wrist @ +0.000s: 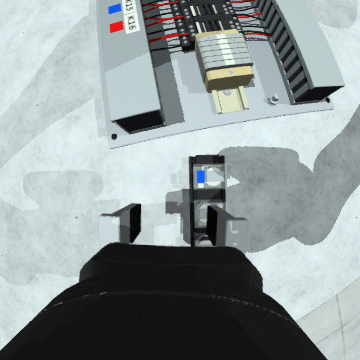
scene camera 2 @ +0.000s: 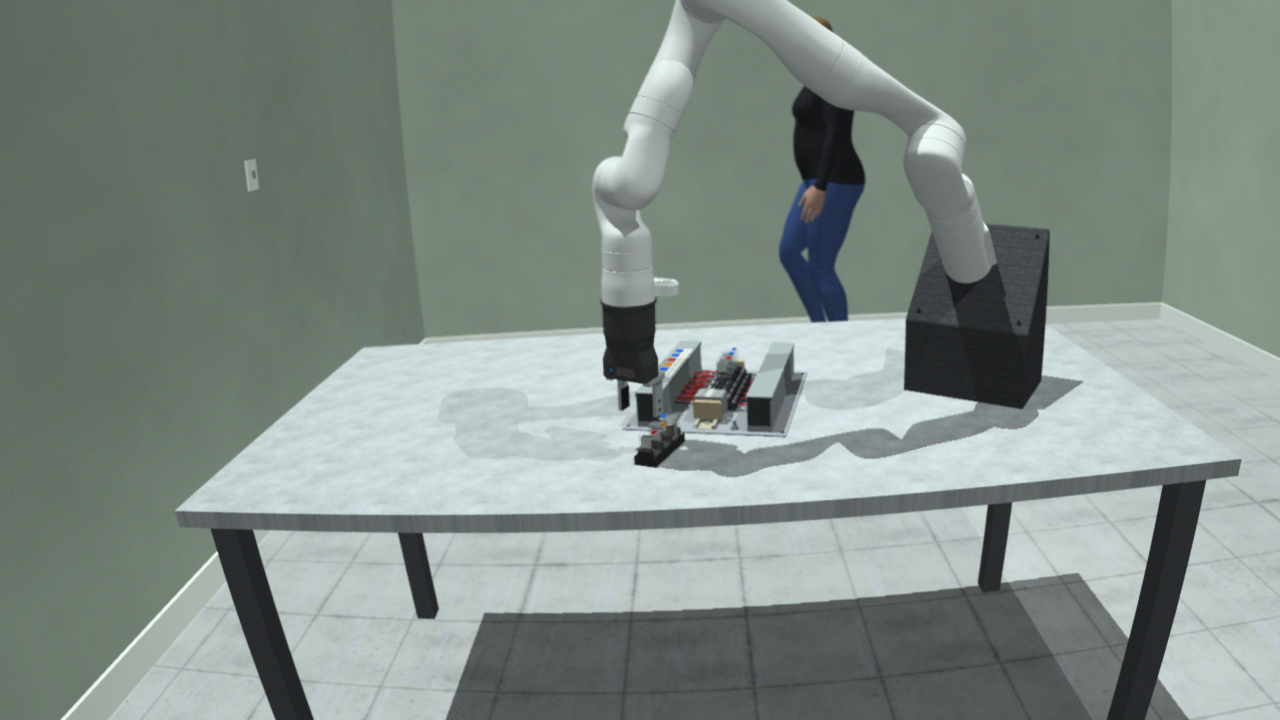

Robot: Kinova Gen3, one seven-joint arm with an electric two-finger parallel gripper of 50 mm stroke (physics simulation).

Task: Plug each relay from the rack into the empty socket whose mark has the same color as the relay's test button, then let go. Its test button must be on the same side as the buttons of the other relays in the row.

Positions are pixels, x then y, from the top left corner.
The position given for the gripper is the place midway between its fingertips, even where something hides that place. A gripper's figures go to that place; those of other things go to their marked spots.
The gripper (wrist: 173, 218): 18 cm from the lens. A blue-button relay (wrist: 205, 175): 19 cm from the lens.
